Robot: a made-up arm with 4 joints.
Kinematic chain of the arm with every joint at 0, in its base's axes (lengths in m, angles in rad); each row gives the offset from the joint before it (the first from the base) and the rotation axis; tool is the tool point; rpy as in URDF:
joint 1: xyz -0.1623 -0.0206 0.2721 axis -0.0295 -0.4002 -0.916
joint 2: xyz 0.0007 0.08 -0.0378 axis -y
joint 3: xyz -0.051 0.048 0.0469 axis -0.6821 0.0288 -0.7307
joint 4: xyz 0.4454 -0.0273 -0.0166 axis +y
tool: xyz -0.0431 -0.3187 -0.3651 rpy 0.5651 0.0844 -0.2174
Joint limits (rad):
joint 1: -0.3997..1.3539
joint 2: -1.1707..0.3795
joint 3: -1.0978..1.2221
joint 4: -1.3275..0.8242
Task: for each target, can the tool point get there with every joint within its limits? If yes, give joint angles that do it. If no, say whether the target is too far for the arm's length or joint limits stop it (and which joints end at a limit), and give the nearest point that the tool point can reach.
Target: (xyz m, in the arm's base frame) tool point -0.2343 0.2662 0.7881
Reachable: no: joint limits stop it (at a limit: joint 1, joint 3, joint 4) | nearest point -0.4867 0.0097 0.4372 | short by 0.503 m
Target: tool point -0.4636 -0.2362 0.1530
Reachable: yes | joints 0.8241 0.0111 0.7856 0.5628
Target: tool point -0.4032 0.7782 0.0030
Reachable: no: joint limits stop it (at a limit: joint 1, joint 3) | nearest point -0.2507 0.5618 -0.2782 | short by 0.386 m
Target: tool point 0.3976 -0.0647 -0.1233
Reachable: yes | joints 0.6820 -0.2516 -0.7296 -0.1309
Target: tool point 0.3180 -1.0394 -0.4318
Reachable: no: too far | nearest point 0.1811 -0.6434 -0.1663 | short by 0.496 m
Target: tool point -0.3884 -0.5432 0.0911
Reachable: yes | joints 0.7743 -0.5047 0.7416 -0.3233
